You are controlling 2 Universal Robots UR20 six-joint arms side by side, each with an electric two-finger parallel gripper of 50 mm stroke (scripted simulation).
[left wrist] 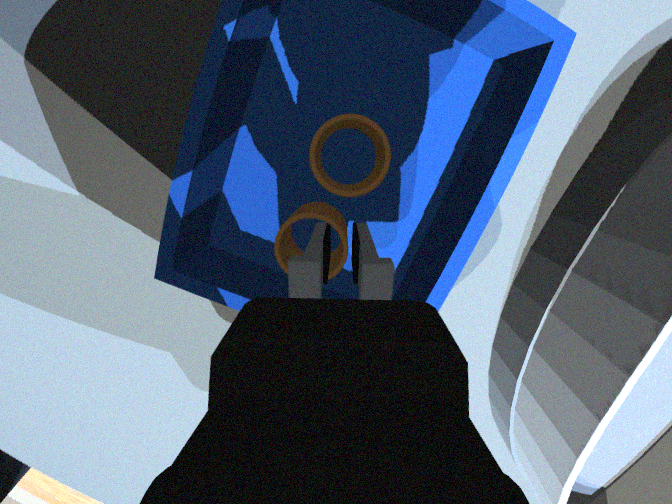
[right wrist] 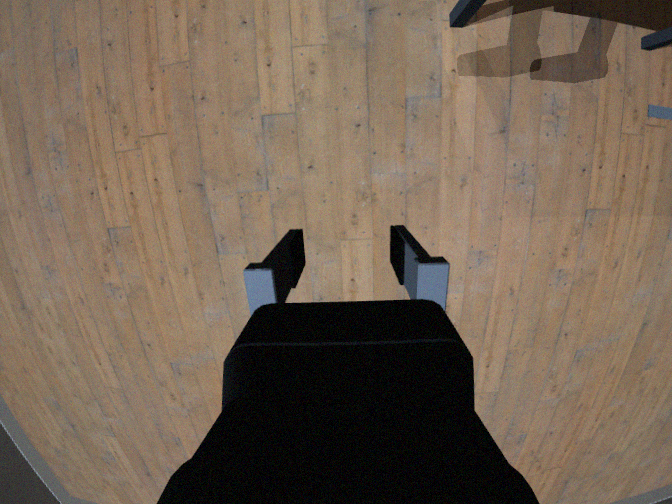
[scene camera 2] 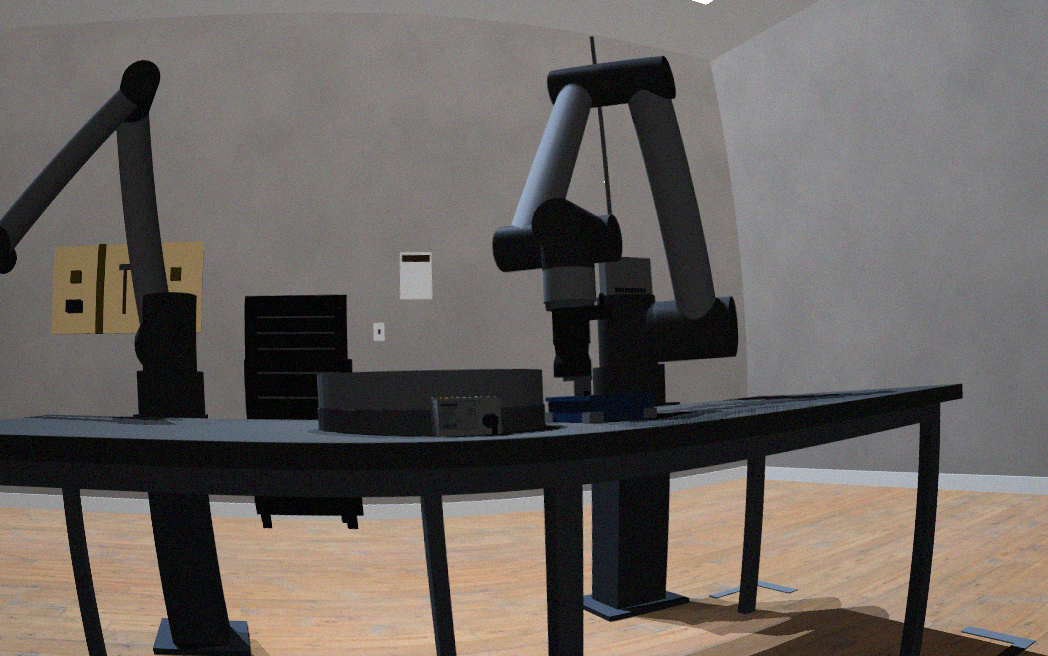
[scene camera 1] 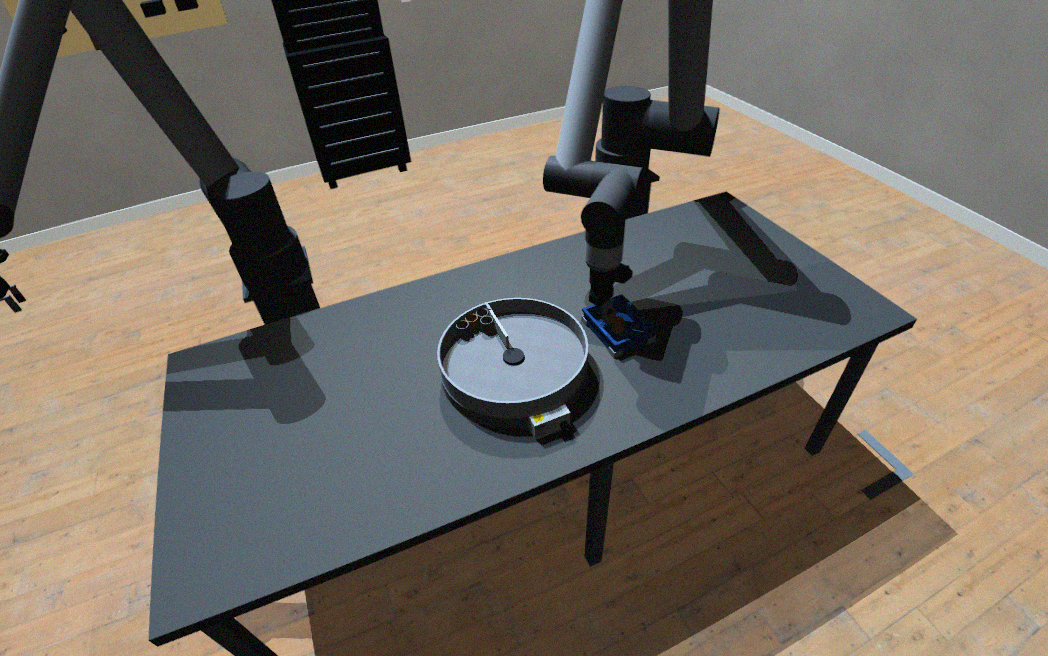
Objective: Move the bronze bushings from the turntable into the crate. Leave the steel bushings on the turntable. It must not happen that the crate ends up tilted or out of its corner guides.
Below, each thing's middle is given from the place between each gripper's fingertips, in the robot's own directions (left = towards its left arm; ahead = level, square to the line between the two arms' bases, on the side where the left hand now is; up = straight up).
Scene:
I see my left gripper 4 cm short of the blue crate [scene camera 2: 626,406], 1 cm to the right of it and 2 cm above it.

